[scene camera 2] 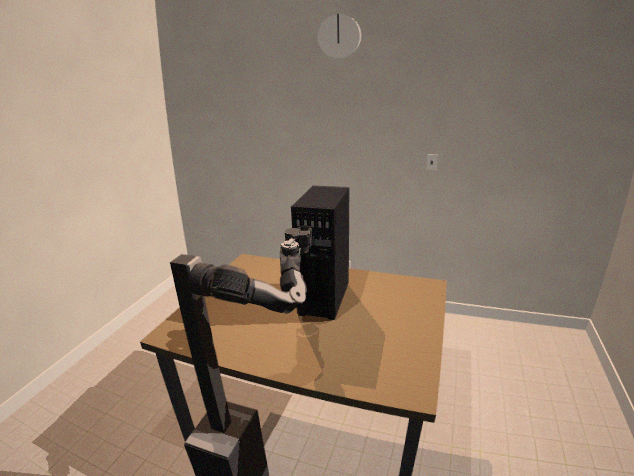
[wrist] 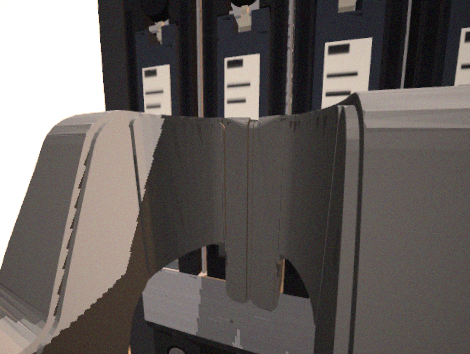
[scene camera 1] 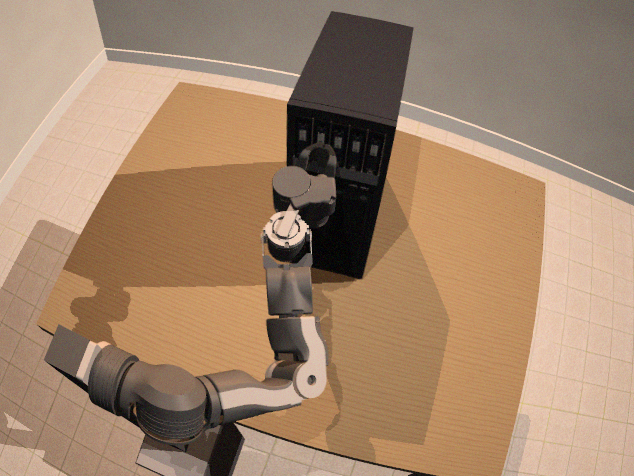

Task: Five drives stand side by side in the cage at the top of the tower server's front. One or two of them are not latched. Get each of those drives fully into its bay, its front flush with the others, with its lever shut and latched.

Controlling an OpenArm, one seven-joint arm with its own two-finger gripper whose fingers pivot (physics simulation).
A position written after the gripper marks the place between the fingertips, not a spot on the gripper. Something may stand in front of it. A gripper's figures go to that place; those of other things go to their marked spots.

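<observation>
Gripper (wrist: 261, 208) at 6 cm from the lens; a lever (wrist: 243, 58) at 7 cm from the lens.
</observation>
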